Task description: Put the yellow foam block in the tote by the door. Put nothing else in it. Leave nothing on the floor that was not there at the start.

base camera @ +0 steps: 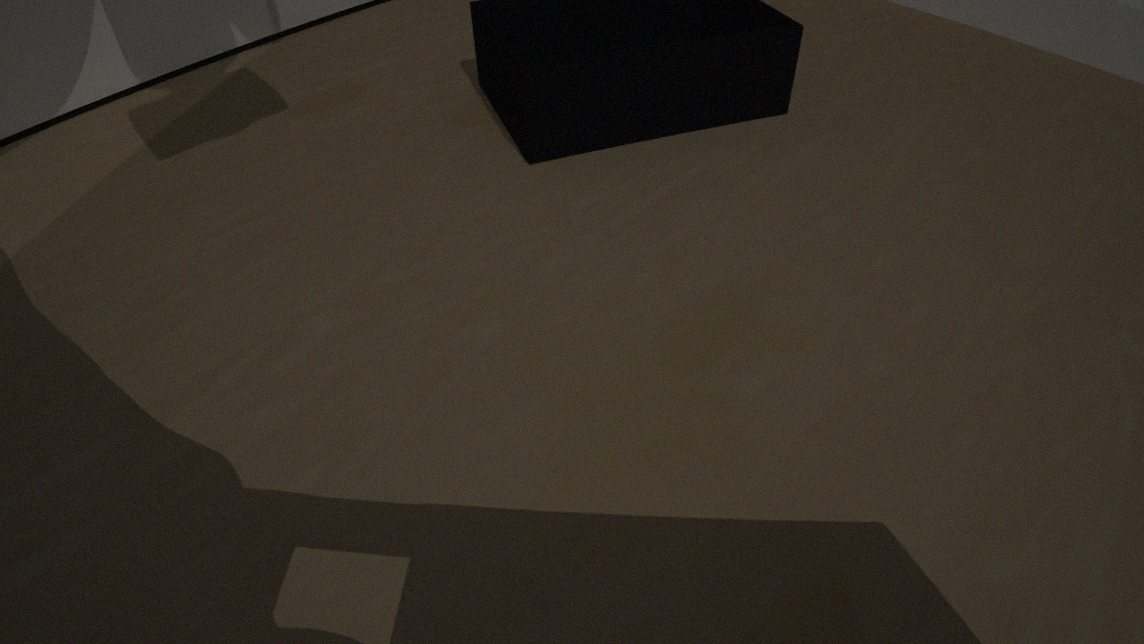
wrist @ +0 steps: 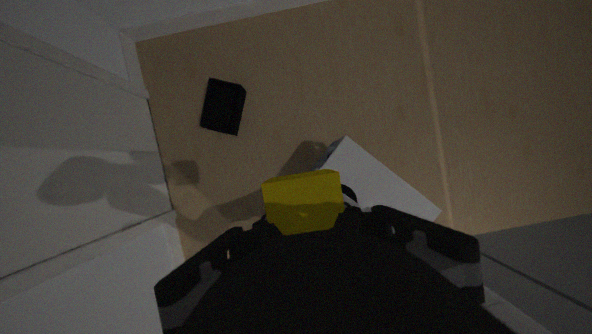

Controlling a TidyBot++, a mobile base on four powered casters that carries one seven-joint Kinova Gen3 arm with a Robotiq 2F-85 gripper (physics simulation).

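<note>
Black tote (base camera: 563, 85), (wrist: 224, 101). Yellow foam block (wrist: 311, 201); out of frame in the base camera view. Gripper (wrist: 305, 212), in sight.
</note>
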